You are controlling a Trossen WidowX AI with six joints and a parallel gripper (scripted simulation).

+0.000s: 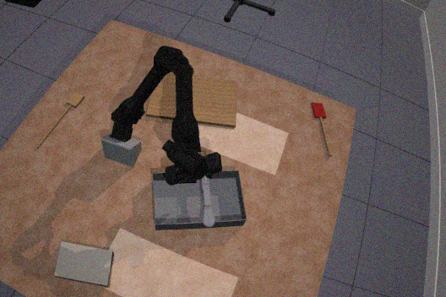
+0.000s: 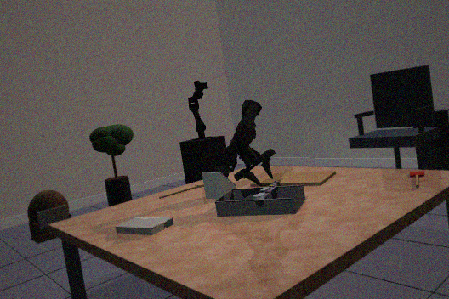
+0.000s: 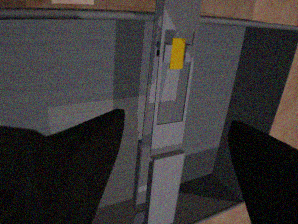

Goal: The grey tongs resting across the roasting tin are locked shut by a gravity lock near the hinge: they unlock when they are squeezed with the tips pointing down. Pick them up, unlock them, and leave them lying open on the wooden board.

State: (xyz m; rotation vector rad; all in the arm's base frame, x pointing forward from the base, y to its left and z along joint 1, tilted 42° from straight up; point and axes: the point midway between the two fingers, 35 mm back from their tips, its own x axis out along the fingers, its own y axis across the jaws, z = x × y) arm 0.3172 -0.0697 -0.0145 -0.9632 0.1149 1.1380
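Right now my gripper tip is 30 mm to the right of the yellow lock piece and 20 mm above it. Also, from my gripper tip: roasting tin 60 mm below, 50 mm to the right; then grey block 410 mm to the right, 280 mm behind, 80 mm below; then wooden board 390 mm to the left, 160 mm behind, 80 mm below.
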